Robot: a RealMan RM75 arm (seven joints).
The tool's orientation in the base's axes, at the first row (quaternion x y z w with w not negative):
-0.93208, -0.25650, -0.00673, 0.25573
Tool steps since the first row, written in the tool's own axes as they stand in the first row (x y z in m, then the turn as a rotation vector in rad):
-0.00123, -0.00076, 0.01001, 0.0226, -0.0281, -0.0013
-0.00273, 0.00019, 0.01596, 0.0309, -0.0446, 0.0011
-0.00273, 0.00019, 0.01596, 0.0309, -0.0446, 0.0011
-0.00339, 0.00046, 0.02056, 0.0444, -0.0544, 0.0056
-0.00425, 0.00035, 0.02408, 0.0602, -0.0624, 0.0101
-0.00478, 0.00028, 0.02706, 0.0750, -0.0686, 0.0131
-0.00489, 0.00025, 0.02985, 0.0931, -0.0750, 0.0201
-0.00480, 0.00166, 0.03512, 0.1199, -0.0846, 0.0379
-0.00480, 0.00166, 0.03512, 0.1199, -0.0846, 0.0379
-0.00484, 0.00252, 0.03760, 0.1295, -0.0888, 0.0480
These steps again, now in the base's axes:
-0.00262, 0.00478, -0.00852, 0.0062, 0.0308, 0.0177
-0.00417, 0.00623, -0.01435, 0.0052, 0.0481, 0.0246
-0.00417, 0.00623, -0.01435, 0.0052, 0.0481, 0.0246
-0.00516, 0.00792, -0.01857, 0.0117, 0.0639, 0.0273
-0.00638, 0.00929, -0.02170, 0.0210, 0.0795, 0.0294
-0.00723, 0.01052, -0.02434, 0.0305, 0.0925, 0.0319
-0.00767, 0.01183, -0.02676, 0.0423, 0.1092, 0.0314
-0.00754, 0.01336, -0.03200, 0.0589, 0.1375, 0.0243
-0.00754, 0.01336, -0.03200, 0.0589, 0.1375, 0.0243
-0.00745, 0.01390, -0.03457, 0.0640, 0.1500, 0.0189

